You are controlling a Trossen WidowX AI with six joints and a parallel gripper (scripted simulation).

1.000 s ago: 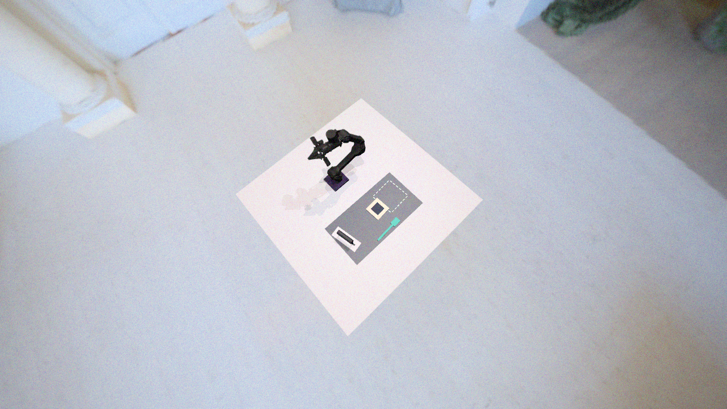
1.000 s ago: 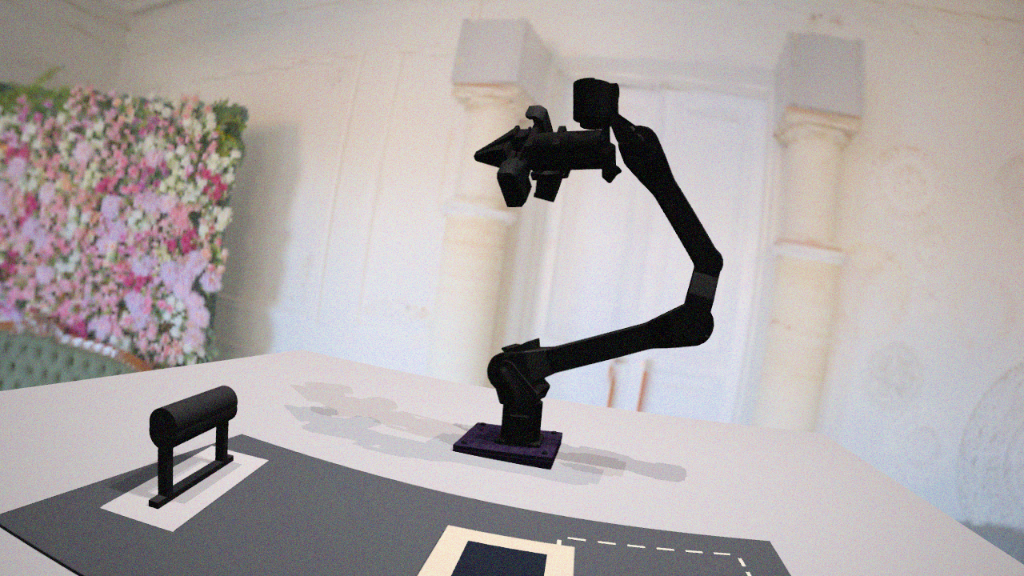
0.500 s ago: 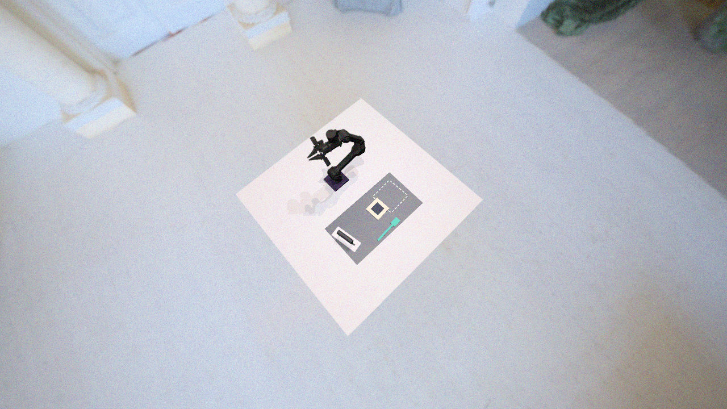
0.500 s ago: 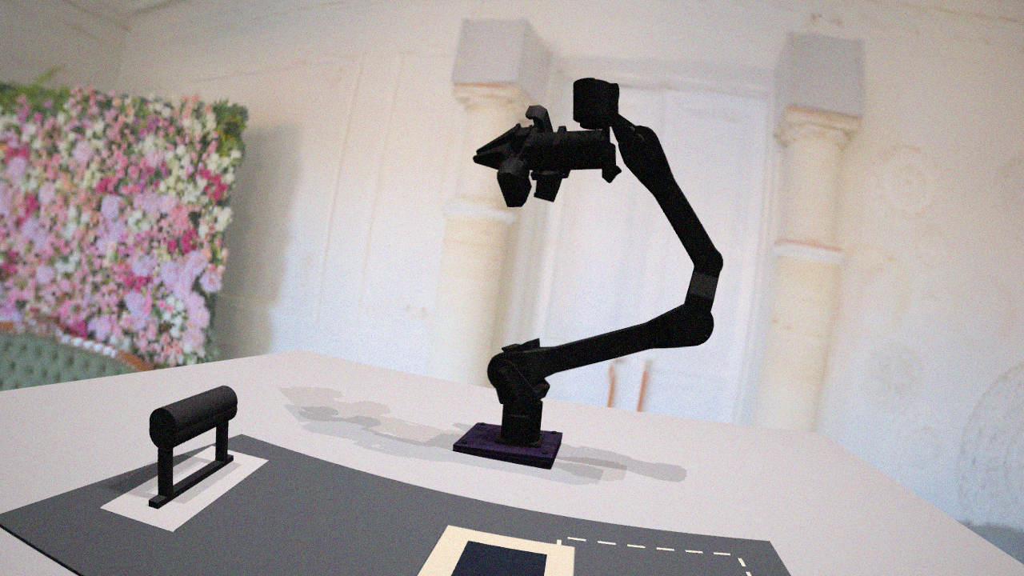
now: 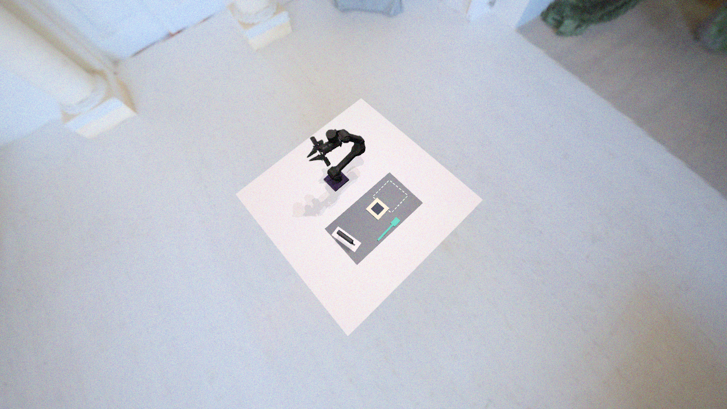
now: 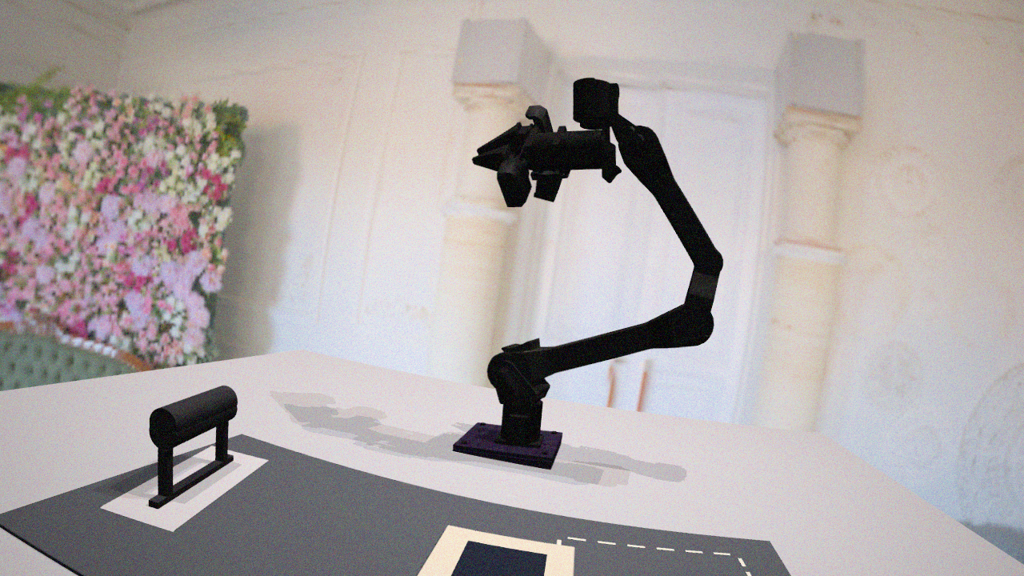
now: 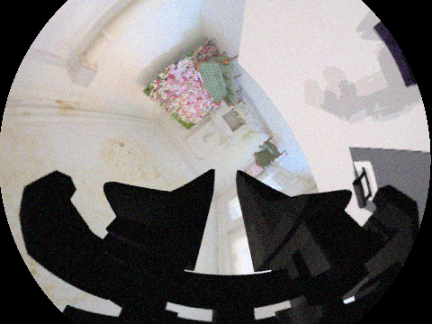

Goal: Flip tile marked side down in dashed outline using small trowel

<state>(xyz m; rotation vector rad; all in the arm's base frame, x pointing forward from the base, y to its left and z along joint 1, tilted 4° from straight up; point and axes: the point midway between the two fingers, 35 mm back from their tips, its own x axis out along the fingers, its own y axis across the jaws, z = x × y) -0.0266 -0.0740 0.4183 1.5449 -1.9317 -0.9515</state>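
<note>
Right now my gripper tip is 430 mm short of the dark trowel, 390 mm above it and 140 mm to the left of it. Also, from my gripper tip: grey mat 440 mm below, 430 mm ahead, 120 mm to the left; teal trowel 570 mm ahead, 420 mm below, 130 mm to the left; tile 420 mm below, 410 mm ahead, 170 mm to the left.
</note>
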